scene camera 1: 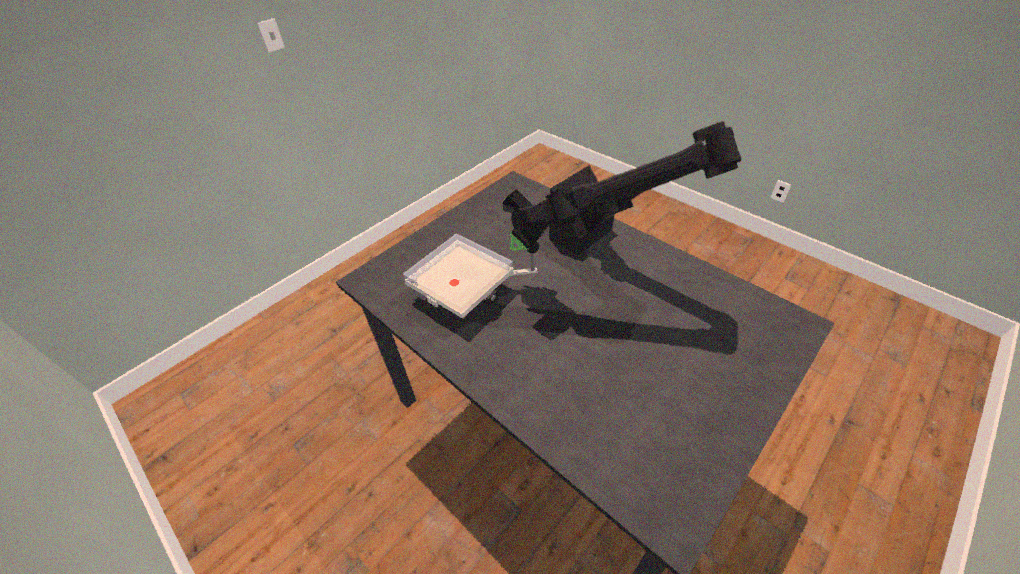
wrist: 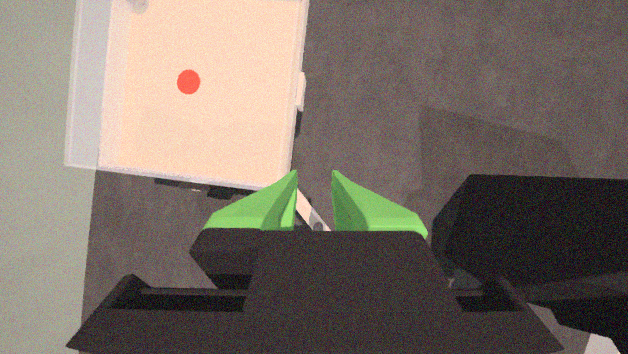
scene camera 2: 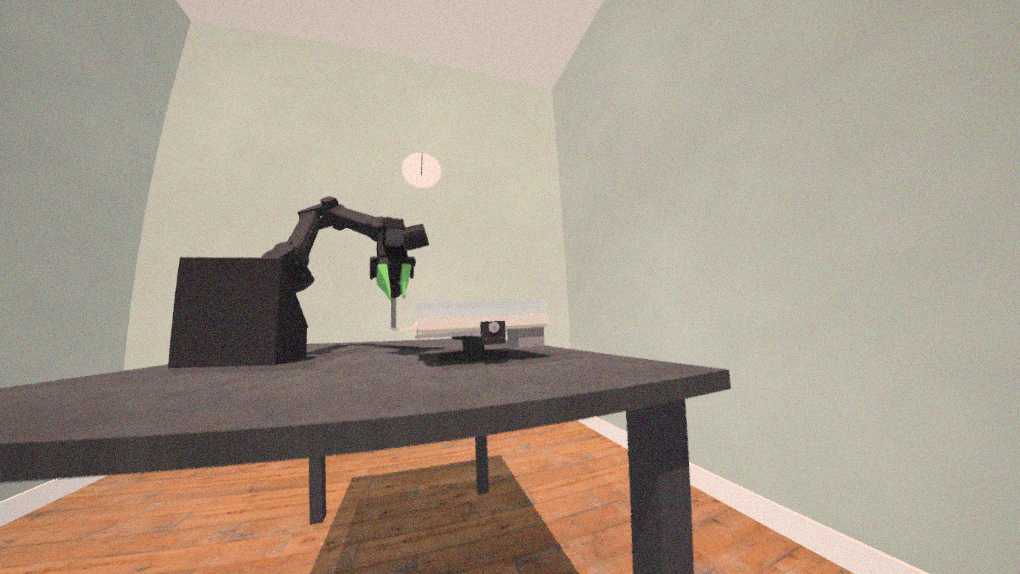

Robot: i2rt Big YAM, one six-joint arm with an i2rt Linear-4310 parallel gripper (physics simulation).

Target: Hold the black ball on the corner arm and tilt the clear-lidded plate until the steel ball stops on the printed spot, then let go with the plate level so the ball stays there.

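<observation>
The white plate (scene camera 1: 474, 264) (scene camera 2: 445, 328) (wrist: 240, 130) with clear walls sits on its stand, close to level, its right end looking slightly higher in scene camera 2. Its red printed spot (scene camera 1: 454, 282) (wrist: 188, 82) is uncovered. A blurred grey round shape (wrist: 138, 4), perhaps the steel ball, shows at the top edge of the wrist view, away from the spot. The pale corner arm (scene camera 1: 522, 271) (wrist: 305, 207) carries a thin upright rod (scene camera 2: 393, 314). My gripper (scene camera 1: 531, 248) (scene camera 2: 396, 293) (wrist: 314, 176) is shut on the black ball atop the rod; the ball is hidden in the wrist view.
The plate's dark stand (scene camera 2: 472, 347) rests on the dark table (scene camera 1: 606, 399) (scene camera 2: 342, 399). A black block (scene camera 2: 224, 310) stands beside the arm's base. A small black part with a pale disc (scene camera 2: 492, 330) sits at the plate's near side. The table edge lies just beyond the plate.
</observation>
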